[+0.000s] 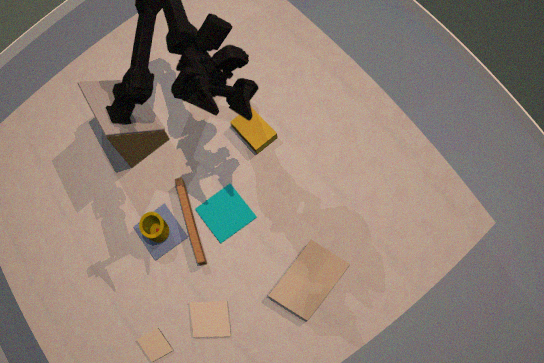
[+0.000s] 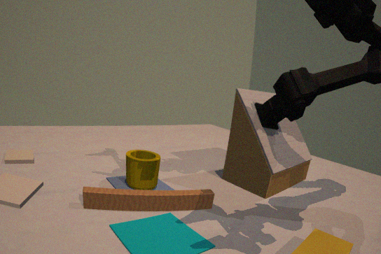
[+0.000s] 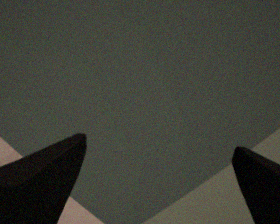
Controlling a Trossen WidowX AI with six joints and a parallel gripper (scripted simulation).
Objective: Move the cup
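Now: the yellow cup 40 mm behind my gripper tip, 290 mm to the right of it and 390 mm below it. Also, from my gripper tip: wooden bar (10 mm behind, 190 mm to the right, 420 mm below); blue-grey pad (40 mm behind, 290 mm to the right, 430 mm below).
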